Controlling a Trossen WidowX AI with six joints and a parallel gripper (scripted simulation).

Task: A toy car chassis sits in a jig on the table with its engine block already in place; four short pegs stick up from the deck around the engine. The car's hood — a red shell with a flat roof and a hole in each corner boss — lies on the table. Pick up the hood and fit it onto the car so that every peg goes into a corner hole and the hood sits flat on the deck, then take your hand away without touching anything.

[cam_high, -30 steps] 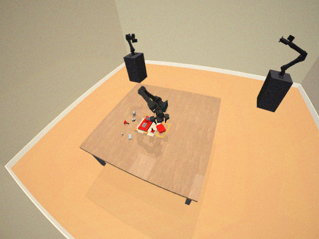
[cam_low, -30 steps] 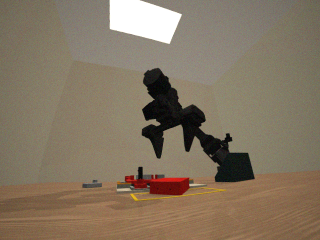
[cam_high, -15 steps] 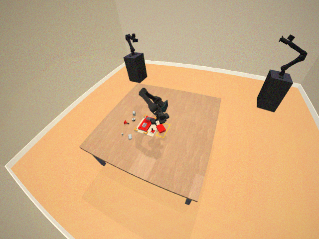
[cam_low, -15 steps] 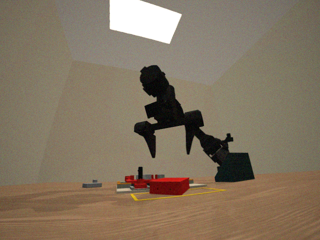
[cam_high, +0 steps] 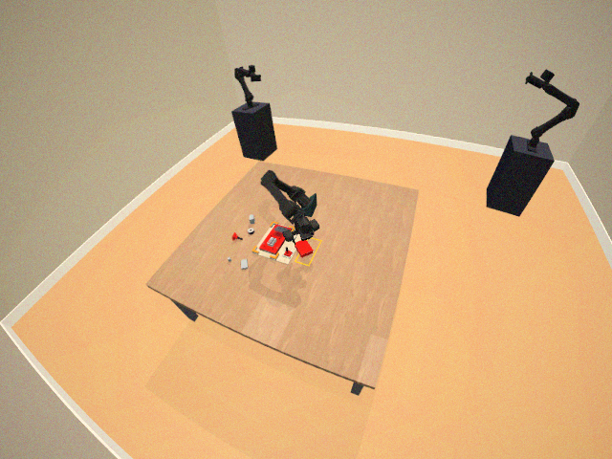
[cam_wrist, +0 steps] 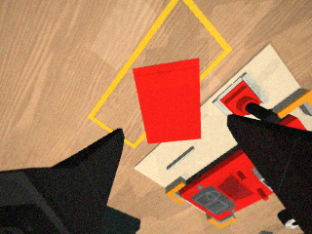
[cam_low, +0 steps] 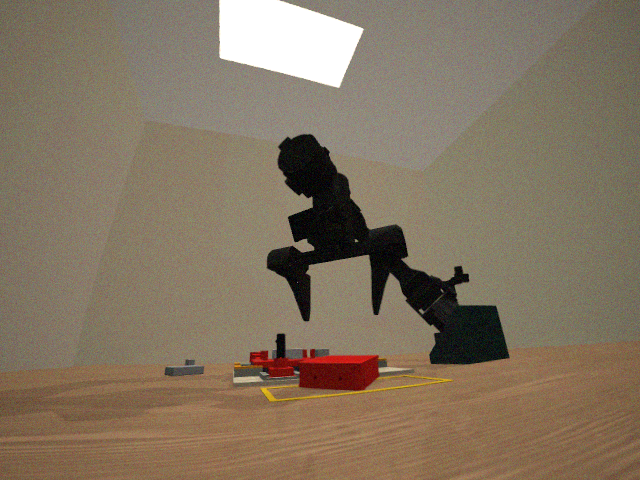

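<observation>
The red hood lies 60 mm below my gripper tip. The rest, counted from my gripper tip: white wheel (20 mm ahead, 360 mm to the right, 70 mm below).
</observation>
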